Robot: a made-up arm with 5 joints.
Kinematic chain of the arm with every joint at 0, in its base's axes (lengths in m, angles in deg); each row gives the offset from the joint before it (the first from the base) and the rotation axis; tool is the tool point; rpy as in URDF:
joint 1: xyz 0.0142 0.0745 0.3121 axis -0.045 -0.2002 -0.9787
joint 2: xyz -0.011 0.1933 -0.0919 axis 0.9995 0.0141 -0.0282
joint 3: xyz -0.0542 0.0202 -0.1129 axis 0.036 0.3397 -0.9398
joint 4: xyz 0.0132 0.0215 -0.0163 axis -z
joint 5: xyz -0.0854 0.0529 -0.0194 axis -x
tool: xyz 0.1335 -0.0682 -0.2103 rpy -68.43 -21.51 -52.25
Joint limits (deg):
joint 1: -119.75..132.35
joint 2: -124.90..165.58
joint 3: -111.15..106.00
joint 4: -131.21..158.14
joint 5: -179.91..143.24
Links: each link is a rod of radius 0.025 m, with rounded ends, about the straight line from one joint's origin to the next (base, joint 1, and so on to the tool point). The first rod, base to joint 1, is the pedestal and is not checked.
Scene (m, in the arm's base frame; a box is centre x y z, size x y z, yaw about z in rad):
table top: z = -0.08
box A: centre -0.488 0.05 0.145 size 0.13 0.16 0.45 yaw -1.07
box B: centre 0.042 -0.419 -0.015 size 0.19 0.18 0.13 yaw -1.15
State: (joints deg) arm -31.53 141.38 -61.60 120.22 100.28
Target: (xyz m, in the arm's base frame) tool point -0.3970 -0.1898 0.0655
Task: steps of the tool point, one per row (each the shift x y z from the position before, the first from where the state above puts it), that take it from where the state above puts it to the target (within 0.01 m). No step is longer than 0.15 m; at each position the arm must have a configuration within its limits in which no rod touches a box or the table.
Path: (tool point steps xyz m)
1: -0.0209 -0.1188 -0.0217
2: 0.0284 -0.1134 -0.0148
3: 0.0233 -0.0798 0.0221
4: 0.0450 -0.0689 0.0231
5: -0.0295 -0.0352 0.0506
6: -0.0379 -0.0200 0.0445
7: -0.0477 -0.0075 0.0270
8: -0.0537 -0.0001 -0.0003
9: -0.0504 0.0021 -0.0327
10: -0.0341 0.0011 -0.0637
11: -0.0056 0.0001 -0.0862
12: 0.0309 0.0018 -0.0940
13: 0.0678 0.0078 -0.0840

